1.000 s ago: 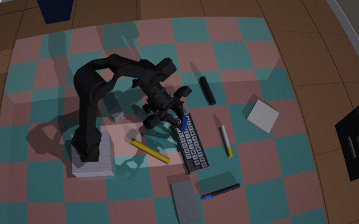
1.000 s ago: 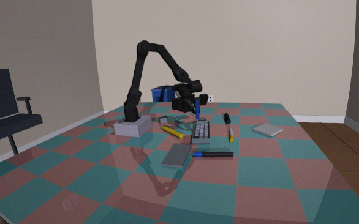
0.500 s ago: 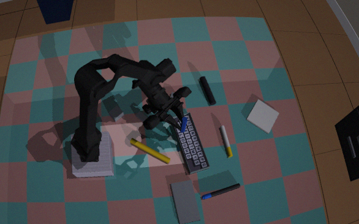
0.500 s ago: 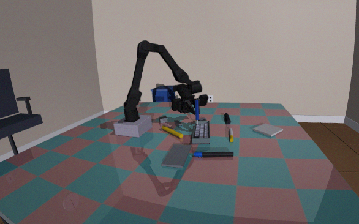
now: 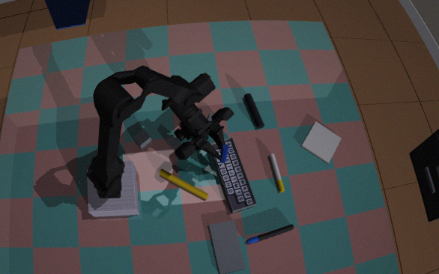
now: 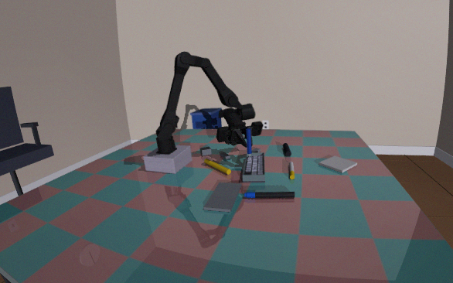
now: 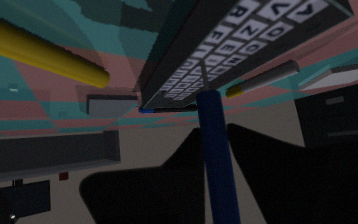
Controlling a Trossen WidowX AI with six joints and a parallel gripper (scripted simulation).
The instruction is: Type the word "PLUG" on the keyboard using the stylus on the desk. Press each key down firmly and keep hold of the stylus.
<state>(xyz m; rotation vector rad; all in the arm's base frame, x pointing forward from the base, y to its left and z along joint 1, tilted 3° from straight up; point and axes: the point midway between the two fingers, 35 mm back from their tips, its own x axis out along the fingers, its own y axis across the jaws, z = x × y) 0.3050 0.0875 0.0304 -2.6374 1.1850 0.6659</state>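
The yellow-and-white pen is 160 mm ahead of my gripper tip, 50 mm to the right of it and 70 mm below it. Round my gripper tip: dark cylinder (120 mm ahead, 180 mm to the left, 70 mm below); then yellow rod (120 mm behind, 50 mm to the right, 70 mm below); then grey slab (10 mm behind, 240 mm to the right, 70 mm below).
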